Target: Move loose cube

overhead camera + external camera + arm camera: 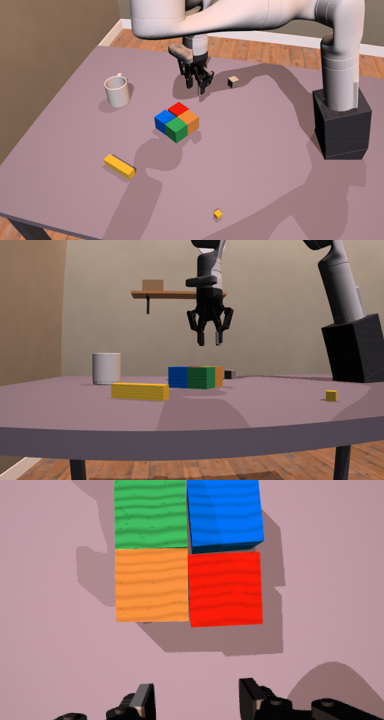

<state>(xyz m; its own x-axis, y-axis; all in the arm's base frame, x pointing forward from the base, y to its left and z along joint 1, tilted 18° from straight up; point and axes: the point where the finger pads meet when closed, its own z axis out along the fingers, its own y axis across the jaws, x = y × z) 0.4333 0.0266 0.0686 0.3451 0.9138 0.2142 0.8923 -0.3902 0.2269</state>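
My hand is 40 mm short of the red cube, 40 mm to the right of it and 100 mm above it. Also, from my hand: orange cube (70 mm to the left, 100 mm below); then blue cube (70 mm ahead, 100 mm to the left, 100 mm below); then green cube (20 mm ahead, 110 mm to the left, 100 mm below).
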